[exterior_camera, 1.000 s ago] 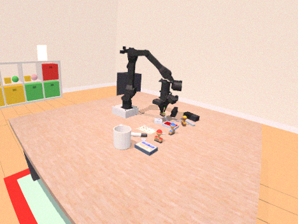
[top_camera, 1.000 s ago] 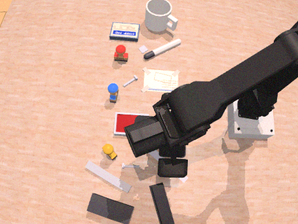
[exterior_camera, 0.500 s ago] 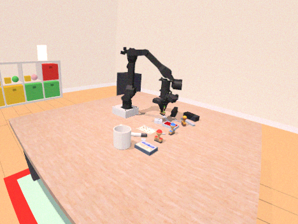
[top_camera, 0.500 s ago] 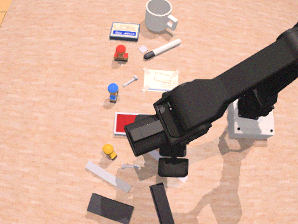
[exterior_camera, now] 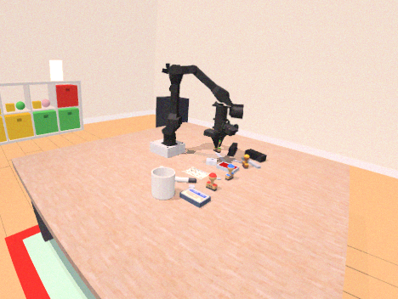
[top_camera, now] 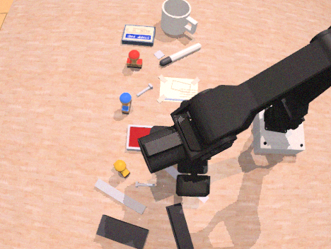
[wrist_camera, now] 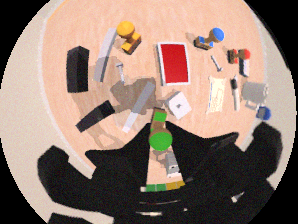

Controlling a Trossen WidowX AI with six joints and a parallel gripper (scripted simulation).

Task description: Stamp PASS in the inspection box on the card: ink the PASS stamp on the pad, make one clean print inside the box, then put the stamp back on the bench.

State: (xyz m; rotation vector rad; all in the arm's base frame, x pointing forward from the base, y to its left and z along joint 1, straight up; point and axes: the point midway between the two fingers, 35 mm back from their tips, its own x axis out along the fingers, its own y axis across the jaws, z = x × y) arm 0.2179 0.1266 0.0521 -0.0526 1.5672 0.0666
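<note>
Now: the red ink pad 10 cm ahead of my gripper tip, 4 cm to the right of it and 6 cm below it. Round my gripper tip: cream card (4 cm ahead, 19 cm to the right, 7 cm below); then yellow-knobbed stamp (15 cm ahead, 4 cm to the left, 5 cm below); then green-knobbed stamp (right at my gripper tip).
</note>
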